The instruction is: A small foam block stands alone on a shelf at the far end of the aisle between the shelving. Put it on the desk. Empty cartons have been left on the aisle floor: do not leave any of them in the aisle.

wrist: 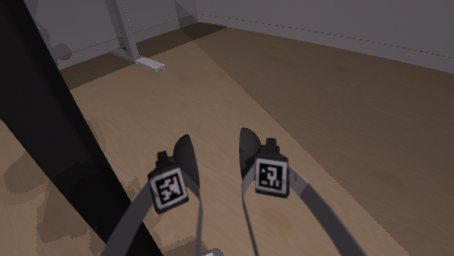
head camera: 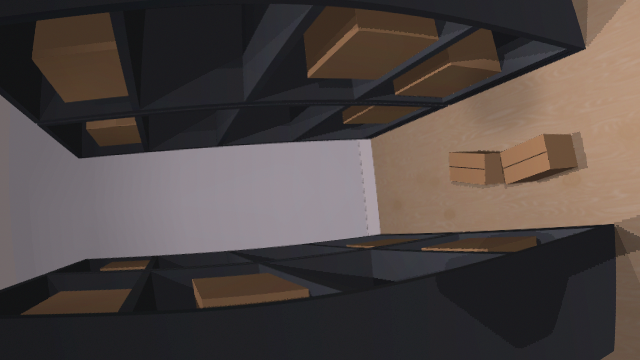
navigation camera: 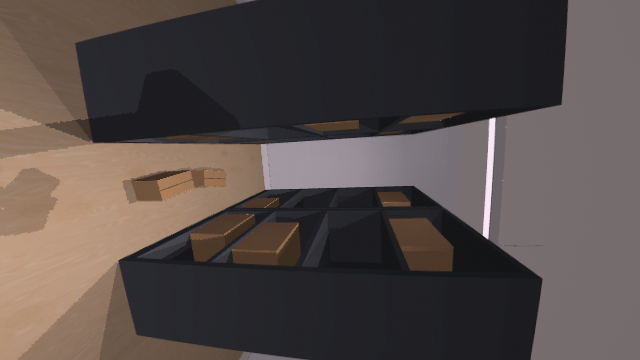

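Head and navigation views are turned sideways. Two brown cartons rest on the aisle floor between the shelving units, one behind the other: the nearer carton is turned at an angle, and the farther carton is close behind it. The foam block cannot be made out in any view. My gripper is open, with bare floor showing between its fingertips. A pale metal leg with a flat foot, possibly the desk's, stands in the wrist view; the desk top does not show.
The right-hand dark shelving unit and left-hand unit flank the aisle and hold brown boxes. A pale wall closes its far end. A dark post crosses the wrist view beside the gripper.
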